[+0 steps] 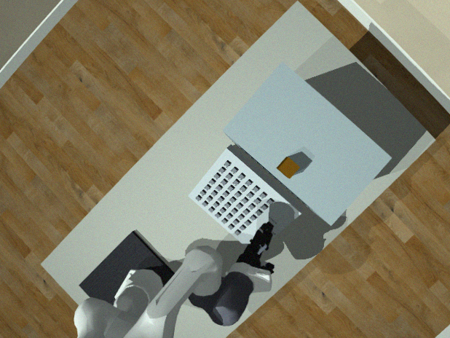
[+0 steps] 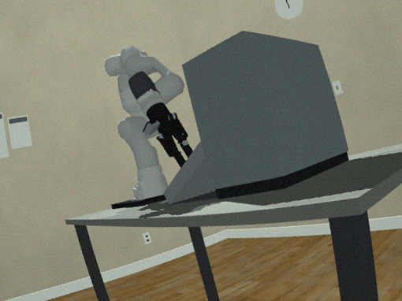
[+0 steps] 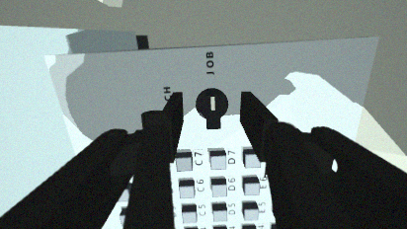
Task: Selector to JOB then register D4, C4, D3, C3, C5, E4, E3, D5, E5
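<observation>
Right now my hand is 1 cm short of the selector knob and 3 cm above it. Round my hand: D5 key (1 cm ahead, 13 cm to the left, 4 cm below); key C5 (4 cm ahead, 13 cm to the left, 2 cm below); key D6 (1 cm ahead, 9 cm to the left, 4 cm below).
</observation>
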